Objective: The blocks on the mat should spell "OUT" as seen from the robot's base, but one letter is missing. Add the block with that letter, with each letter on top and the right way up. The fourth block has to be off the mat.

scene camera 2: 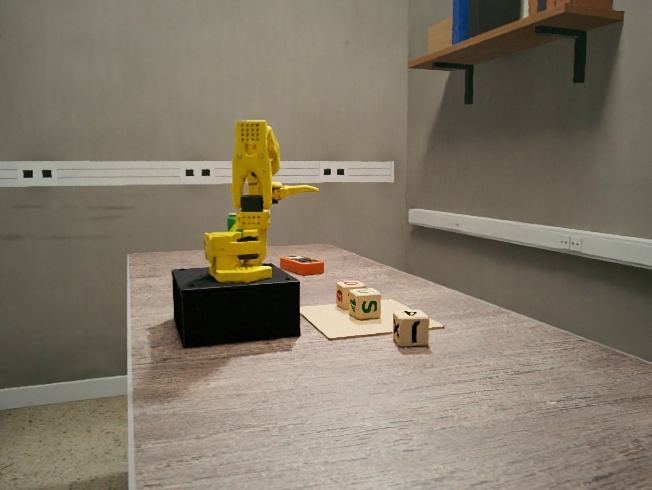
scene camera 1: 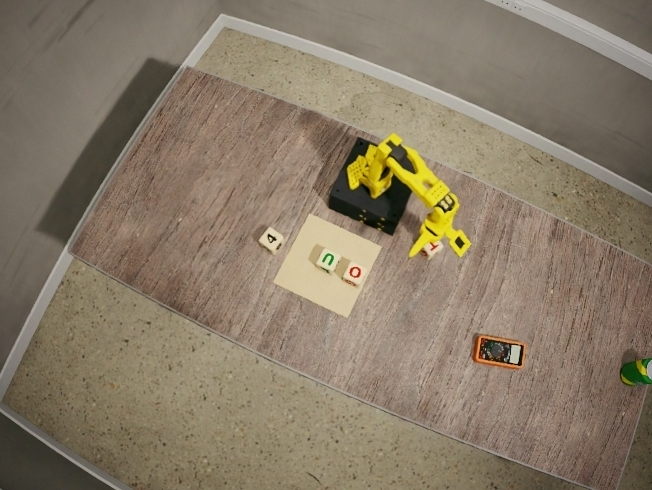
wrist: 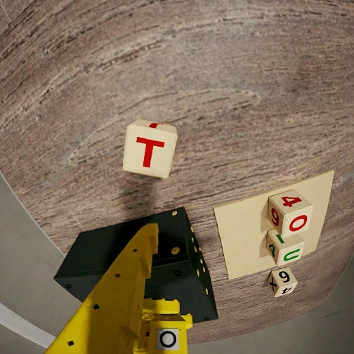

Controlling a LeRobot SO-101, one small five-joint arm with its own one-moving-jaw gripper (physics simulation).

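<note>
The mat (scene camera 1: pixel 300 231) (scene camera 2: pixel 337 329) (wrist: pixel 232 235) holds the O block (scene camera 1: pixel 354 273) (scene camera 2: pixel 349 294) (wrist: pixel 291 214) and the U block (scene camera 1: pixel 327 260) (scene camera 2: pixel 364 304) (wrist: pixel 285 248), side by side, O left of U as seen from the base. The T block (scene camera 1: pixel 432 249) (wrist: pixel 149 151) stands off the mat on the O side, T on top, partly under the gripper in scene view 1; scene view 2 does not show it. The block with 4 on top (scene camera 1: pixel 271 239) (scene camera 2: pixel 410 328) (wrist: pixel 283 282) stands off the mat, beyond U. My gripper (scene camera 1: pixel 425 246) is fully open and empty, above the T block; one notched jaw shows in the wrist view.
The arm's black base (scene camera 1: pixel 368 205) (scene camera 2: pixel 237 310) (wrist: pixel 150 265) stands close beside the mat. An orange multimeter (scene camera 1: pixel 499 351) (scene camera 2: pixel 302 265) lies farther out on the table. A green can (scene camera 1: pixel 636 371) (scene camera 2: pixel 231 222) stands at the table's far end.
</note>
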